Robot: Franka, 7 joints.
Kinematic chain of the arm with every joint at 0, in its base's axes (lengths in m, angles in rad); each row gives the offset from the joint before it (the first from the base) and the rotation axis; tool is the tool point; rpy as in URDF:
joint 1: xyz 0 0 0.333 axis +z
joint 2: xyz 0 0 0 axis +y
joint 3: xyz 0 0 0.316 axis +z
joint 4: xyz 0.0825 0 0 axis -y
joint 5: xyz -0.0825 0 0.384 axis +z
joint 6: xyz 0 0 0 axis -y
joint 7: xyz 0.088 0 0 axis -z
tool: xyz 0 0 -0.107 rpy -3.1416 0 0
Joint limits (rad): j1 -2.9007..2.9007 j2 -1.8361..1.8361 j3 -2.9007..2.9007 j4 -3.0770..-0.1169 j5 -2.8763..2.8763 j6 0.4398..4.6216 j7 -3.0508..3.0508
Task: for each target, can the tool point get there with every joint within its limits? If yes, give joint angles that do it. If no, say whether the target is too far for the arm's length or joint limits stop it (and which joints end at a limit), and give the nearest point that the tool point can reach.
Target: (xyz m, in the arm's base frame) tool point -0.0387 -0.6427 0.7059
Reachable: yes | joints -0.6267 0.5759 -1.2542 -1.3325 -1.4379 1.7702 1.5190
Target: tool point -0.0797 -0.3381 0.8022
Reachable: yes | joints -0.5861 1.0730 -2.1300 -1.6108 -1.1762 0.8607 -1.8328
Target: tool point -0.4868 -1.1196 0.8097
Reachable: no: too far | nearest point -0.3186 -0.7329 0.6450 | short by 0.453 m
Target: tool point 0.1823 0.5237 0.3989
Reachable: yes | joints 2.3559 0.3421 -1.3202 -1.9817 0.8943 1.6827 -1.8874
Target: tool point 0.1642 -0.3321 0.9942
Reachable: yes | joints -1.6470 0.4624 0.8961 -0.4756 1.9923 0.9875 1.9102
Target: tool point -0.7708 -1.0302 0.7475
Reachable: no: too far | nearest point -0.4892 -0.6538 0.5961 | short by 0.494 m
